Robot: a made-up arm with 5 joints.
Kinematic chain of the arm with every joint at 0, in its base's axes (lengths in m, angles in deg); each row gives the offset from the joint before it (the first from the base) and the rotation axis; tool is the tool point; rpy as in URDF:
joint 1: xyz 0.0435 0 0.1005 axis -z
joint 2: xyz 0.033 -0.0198 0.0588 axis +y
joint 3: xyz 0.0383 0 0.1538 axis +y
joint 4: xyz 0.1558 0 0.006 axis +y
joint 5: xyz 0.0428 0.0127 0 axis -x
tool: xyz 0 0 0 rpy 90 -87.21 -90
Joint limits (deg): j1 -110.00..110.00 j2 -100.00..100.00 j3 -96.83..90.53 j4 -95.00..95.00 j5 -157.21..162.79
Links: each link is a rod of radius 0.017 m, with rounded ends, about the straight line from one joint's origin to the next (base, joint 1, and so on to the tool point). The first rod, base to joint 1, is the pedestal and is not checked.
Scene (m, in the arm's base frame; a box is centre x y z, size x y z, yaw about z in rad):
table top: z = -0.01
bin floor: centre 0.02 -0.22 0 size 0.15 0.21 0.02 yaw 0.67
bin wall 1: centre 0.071 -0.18 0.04 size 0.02 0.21 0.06 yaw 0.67
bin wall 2: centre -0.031 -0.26 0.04 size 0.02 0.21 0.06 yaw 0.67
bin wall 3: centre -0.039 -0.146 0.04 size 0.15 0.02 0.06 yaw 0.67
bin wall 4: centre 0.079 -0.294 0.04 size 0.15 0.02 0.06 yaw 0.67
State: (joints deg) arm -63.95 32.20 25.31 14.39 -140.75
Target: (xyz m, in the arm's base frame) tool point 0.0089 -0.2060 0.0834
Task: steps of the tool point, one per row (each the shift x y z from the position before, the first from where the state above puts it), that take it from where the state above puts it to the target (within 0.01 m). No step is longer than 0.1 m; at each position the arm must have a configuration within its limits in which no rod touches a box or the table.
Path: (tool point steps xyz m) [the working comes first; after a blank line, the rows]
Joints at the target: 97.59 31.73 37.76 17.69 -140.75
Straight joint move there: touches bin wall 1.

1: 0.0634 -0.0252 0.0280
2: 0.0542 -0.0461 0.0311
3: 0.0374 -0.0627 0.0336
4: 0.0154 -0.0724 0.0353
5: -0.0092 -0.0735 0.0363
6: -0.0233 -0.0677 -0.0370
7: -0.0441 -0.0560 -0.0354
8: -0.0588 -0.0378 -0.0329
9: -0.0657 -0.0162 -0.0295
10: -0.0643 0.0058 -0.0255
11: -0.0555 0.0248 -0.0208

